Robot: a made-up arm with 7 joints. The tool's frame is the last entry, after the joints.
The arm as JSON. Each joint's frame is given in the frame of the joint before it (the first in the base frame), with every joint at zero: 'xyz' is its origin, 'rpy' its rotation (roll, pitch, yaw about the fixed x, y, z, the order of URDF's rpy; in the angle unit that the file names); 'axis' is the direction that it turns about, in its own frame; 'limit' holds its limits. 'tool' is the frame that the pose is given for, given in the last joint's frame.
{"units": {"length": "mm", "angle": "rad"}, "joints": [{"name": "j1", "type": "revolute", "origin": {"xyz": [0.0, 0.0, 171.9], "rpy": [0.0, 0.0, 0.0]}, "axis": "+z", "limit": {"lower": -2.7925, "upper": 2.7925}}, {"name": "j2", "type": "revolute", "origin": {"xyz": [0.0, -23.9, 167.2], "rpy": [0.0, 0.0, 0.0]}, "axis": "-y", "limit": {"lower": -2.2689, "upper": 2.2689}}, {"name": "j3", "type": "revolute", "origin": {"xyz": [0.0, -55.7, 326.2], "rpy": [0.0, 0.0, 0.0]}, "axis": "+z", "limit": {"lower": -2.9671, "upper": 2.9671}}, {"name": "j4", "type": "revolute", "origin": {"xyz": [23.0, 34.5, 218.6], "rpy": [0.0, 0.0, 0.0]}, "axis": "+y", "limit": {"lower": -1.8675, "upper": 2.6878}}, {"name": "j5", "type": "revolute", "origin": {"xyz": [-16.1, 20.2, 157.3], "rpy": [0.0, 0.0, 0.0]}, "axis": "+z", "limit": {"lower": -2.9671, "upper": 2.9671}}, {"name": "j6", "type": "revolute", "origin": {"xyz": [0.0, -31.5, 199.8], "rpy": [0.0, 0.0, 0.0]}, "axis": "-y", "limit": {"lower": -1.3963, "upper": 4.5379}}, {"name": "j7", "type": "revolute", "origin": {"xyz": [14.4, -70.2, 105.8], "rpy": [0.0, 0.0, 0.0]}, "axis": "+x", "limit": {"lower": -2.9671, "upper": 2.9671}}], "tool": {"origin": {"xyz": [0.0, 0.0, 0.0], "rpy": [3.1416, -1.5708, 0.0]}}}
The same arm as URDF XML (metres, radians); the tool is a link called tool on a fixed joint. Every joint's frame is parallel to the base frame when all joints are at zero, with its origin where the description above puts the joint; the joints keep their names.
<robot name="arm">
  <link name="base_link"/>
  <link name="link1"/>
  <link name="link2"/>
  <link name="link3"/>
  <link name="link4"/>
  <link name="link5"/>
  <link name="link6"/>
  <link name="link7"/>
  <link name="tool"/>
  <joint name="j1" type="revolute">
    <parent link="base_link"/>
    <child link="link1"/>
    <origin xyz="0 0 0.1719" rpy="0 0 0"/>
    <axis xyz="0 0 1"/>
    <limit lower="-2.7925" upper="2.7925"/>
  </joint>
  <joint name="j2" type="revolute">
    <parent link="link1"/>
    <child link="link2"/>
    <origin xyz="0 -0.0239 0.1672" rpy="0 0 0"/>
    <axis xyz="0 -1 0"/>
    <limit lower="-2.2689" upper="2.2689"/>
  </joint>
  <joint name="j3" type="revolute">
    <parent link="link2"/>
    <child link="link3"/>
    <origin xyz="0 -0.0557 0.3262" rpy="0 0 0"/>
    <axis xyz="0 0 1"/>
    <limit lower="-2.9671" upper="2.9671"/>
  </joint>
  <joint name="j4" type="revolute">
    <parent link="link3"/>
    <child link="link4"/>
    <origin xyz="0.023 0.0345 0.2186" rpy="0 0 0"/>
    <axis xyz="0 1 0"/>
    <limit lower="-1.8675" upper="2.6878"/>
  </joint>
  <joint name="j5" type="revolute">
    <parent link="link4"/>
    <child link="link5"/>
    <origin xyz="-0.0161 0.0202 0.1573" rpy="0 0 0"/>
    <axis xyz="0 0 1"/>
    <limit lower="-2.9671" upper="2.9671"/>
  </joint>
  <joint name="j6" type="revolute">
    <parent link="link5"/>
    <child link="link6"/>
    <origin xyz="0 -0.0315 0.1998" rpy="0 0 0"/>
    <axis xyz="0 -1 0"/>
    <limit lower="-1.3963" upper="4.5379"/>
  </joint>
  <joint name="j7" type="revolute">
    <parent link="link6"/>
    <child link="link7"/>
    <origin xyz="0.0144 -0.0702 0.1058" rpy="0 0 0"/>
    <axis xyz="1 0 0"/>
    <limit lower="-2.9671" upper="2.9671"/>
  </joint>
  <joint name="tool_joint" type="fixed">
    <parent link="link7"/>
    <child link="tool"/>
    <origin xyz="0 0 0" rpy="-3.1416 -1.5708 0"/>
  </joint>
</robot>

